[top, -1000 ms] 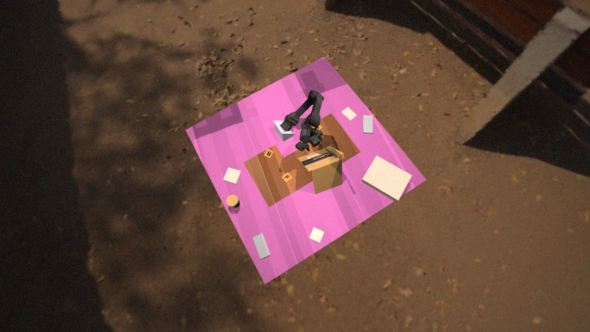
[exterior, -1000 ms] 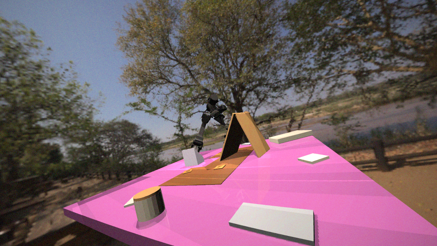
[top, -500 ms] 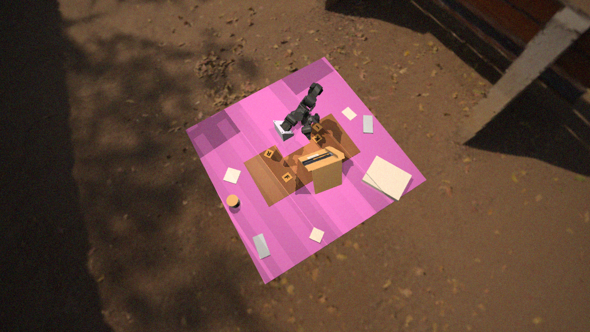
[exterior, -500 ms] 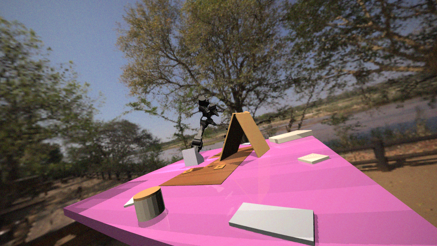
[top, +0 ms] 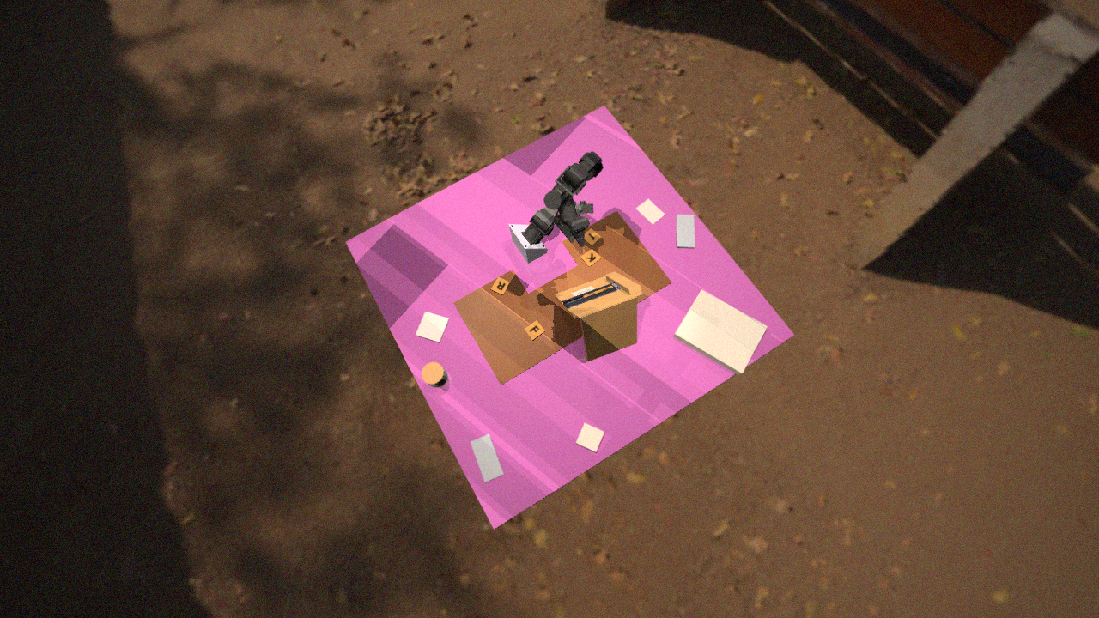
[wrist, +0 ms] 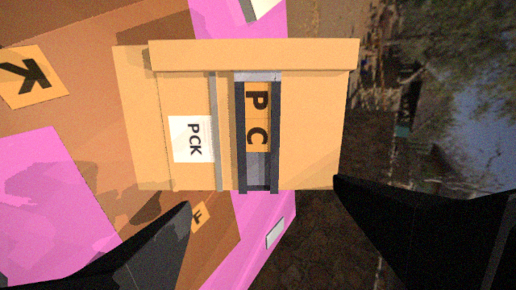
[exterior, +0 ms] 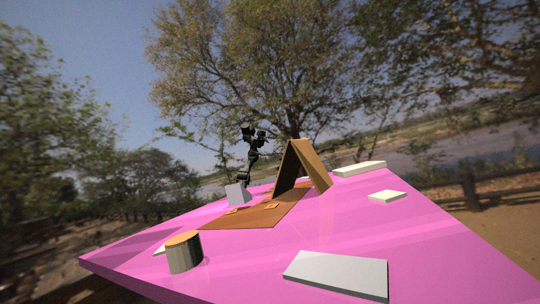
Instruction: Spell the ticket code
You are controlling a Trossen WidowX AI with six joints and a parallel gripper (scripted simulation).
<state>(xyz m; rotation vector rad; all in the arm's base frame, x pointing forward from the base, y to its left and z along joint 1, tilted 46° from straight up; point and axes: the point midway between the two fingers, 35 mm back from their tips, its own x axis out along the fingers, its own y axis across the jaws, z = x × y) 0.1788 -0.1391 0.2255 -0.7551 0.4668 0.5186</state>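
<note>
Right now my gripper tip is 20 cm above the white ticket, 8 cm short of it and 4 cm to the left of it. From my gripper tip the other things lie so: brown mat: 29 cm below, 8 cm to the right, 3 cm behind; then large pale slab: 50 cm ahead, 28 cm to the left, 28 cm below; then letter tile: 29 cm below, 26 cm to the right, 7 cm ahead.
</note>
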